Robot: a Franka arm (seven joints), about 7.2 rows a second.
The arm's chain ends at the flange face. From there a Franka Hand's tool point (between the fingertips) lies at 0.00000 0.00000 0.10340 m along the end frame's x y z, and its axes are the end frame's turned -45 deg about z.
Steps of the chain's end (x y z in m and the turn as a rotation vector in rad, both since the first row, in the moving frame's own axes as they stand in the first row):
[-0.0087, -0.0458, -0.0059, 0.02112, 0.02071, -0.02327]
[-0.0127, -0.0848, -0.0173, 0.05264, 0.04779, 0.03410]
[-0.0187, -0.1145, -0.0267, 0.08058, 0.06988, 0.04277]
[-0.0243, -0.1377, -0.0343, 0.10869, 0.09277, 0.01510]
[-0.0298, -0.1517, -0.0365, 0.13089, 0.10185, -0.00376]
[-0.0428, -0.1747, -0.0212, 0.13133, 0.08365, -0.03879]
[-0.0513, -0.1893, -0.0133, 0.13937, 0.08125, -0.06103]
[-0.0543, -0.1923, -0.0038, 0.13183, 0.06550, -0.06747]
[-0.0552, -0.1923, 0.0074, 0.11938, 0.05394, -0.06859]
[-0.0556, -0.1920, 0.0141, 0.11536, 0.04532, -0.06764]
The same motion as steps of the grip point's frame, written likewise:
[0.0293, -0.0386, -0.0059, 0.00029, 0.02958, -0.02327]
[0.0583, -0.0692, -0.0176, 0.00343, 0.07101, 0.03410]
[0.0787, -0.0947, -0.0273, 0.00757, 0.10639, 0.04277]
[0.0949, -0.1156, -0.0354, 0.01126, 0.14245, 0.01510]
[0.1031, -0.1305, -0.0379, 0.02053, 0.16457, -0.00376]
[0.1089, -0.1576, -0.0225, 0.03371, 0.15201, -0.03879]
[0.1135, -0.1748, -0.0146, 0.04110, 0.15600, -0.06103]
[0.1118, -0.1797, -0.0049, 0.04690, 0.13953, -0.06747]
[0.1094, -0.1802, 0.0065, 0.04627, 0.12256, -0.06859]
[0.1080, -0.1806, 0.0133, 0.04953, 0.11362, -0.06764]

